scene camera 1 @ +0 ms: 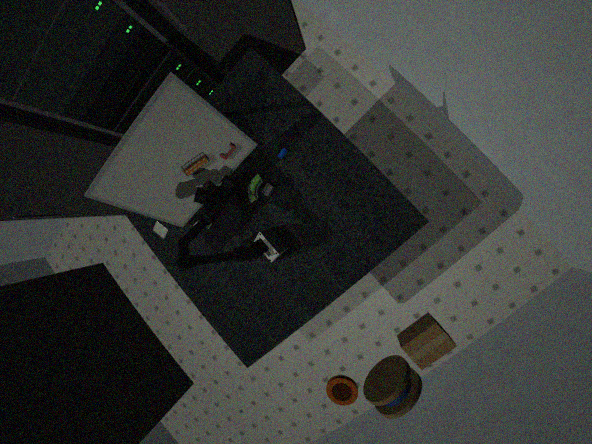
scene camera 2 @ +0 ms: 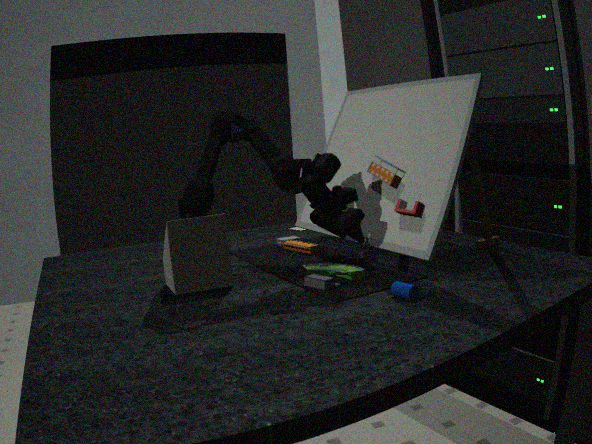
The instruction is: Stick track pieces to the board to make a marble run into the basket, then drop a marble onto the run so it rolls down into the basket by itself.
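Seen in the pictures: gripper, fingertip midpoint: (scene camera 1: 220,185) (scene camera 2: 353,240); arm's base at its link origin: (scene camera 1: 263,245) (scene camera 2: 199,237).
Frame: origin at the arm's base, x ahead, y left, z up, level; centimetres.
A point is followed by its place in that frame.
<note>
The pale board (scene camera 1: 150,130) @[x 60.9, y -7.9, z 31.2 cm] (scene camera 2: 420,115) @[x 58.1, y -11.0, z 25.9 cm] leans upright at the back. An orange ribbed piece with a thin outline (scene camera 1: 195,164) @[x 48.1, y -5.5, z 11.9 cm] (scene camera 2: 383,172) @[x 47.6, y -5.9, z 10.8 cm] is on it, tilted, with a red bent piece (scene camera 1: 229,151) @[x 43.8, y -19.9, z 4.0 cm] (scene camera 2: 410,208) @[x 43.5, y -21.2, z 3.4 cm] lower to its right in scene camera 2. A green curved piece (scene camera 1: 254,188) @[x 26.2, y -13.7, z -8.7 cm] (scene camera 2: 335,271) @[x 26.6, y -14.2, z -9.6 cm] and an orange piece (scene camera 2: 300,246) @[x 31.7, y 12.2, z -8.7 cm] lie on the table. My gripper (scene camera 1: 226,189) @[x 40.5, y -1.0, z -6.3 cm] (scene camera 2: 359,209) is open and empty, low before the board's lower edge, above the far side of the green piece. The marble and the basket cannot be made out surely.
A grey block (scene camera 1: 267,189) @[x 20.8, y -18.5, z -8.8 cm] (scene camera 2: 318,281) @[x 18.8, y -20.2, z -9.2 cm] lies beside the green piece. A blue cylinder (scene camera 1: 282,153) @[x 28.2, y -36.9, z -8.2 cm] (scene camera 2: 404,291) @[x 27.4, y -38.4, z -9.2 cm] lies near the board's lower corner. A pale wedge-shaped block (scene camera 2: 197,255) @[x -2.4, y -5.3, z -3.0 cm] stands before the arm's base. A white flat piece (scene camera 1: 160,229) @[x 53.6, y 49.9, z -10.9 cm] (scene camera 2: 297,228) @[x 50.3, y 49.9, z -10.9 cm] lies farther back.
</note>
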